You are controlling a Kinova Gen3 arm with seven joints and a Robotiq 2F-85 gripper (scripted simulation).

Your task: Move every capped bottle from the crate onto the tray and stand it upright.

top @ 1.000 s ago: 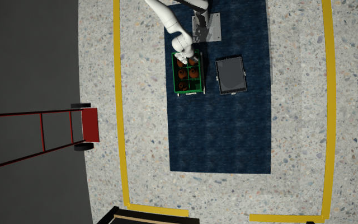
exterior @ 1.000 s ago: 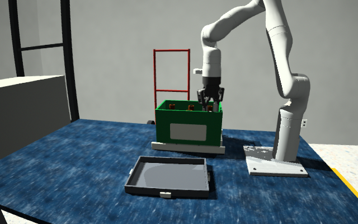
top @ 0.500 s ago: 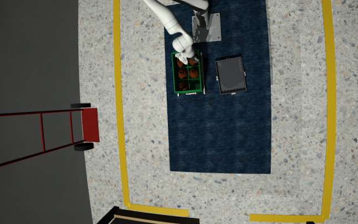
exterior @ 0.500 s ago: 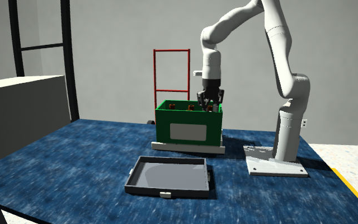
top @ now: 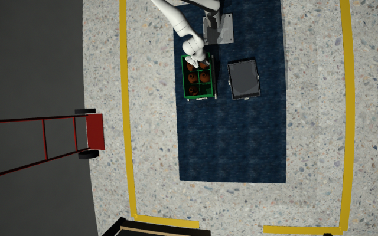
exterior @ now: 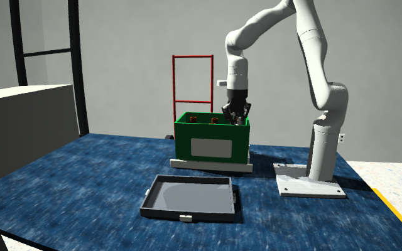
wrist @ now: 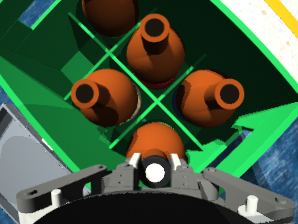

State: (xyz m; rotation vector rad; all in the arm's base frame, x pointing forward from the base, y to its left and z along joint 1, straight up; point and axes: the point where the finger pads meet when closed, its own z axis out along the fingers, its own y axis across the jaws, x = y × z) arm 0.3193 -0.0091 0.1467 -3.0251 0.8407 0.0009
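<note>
Now: hand 70 mm above the bottle. Round my hand: grey tray 280 mm to the left, 150 mm below, 60 mm ahead; green crate 100 mm ahead, 80 mm below, 20 mm to the right.
</note>
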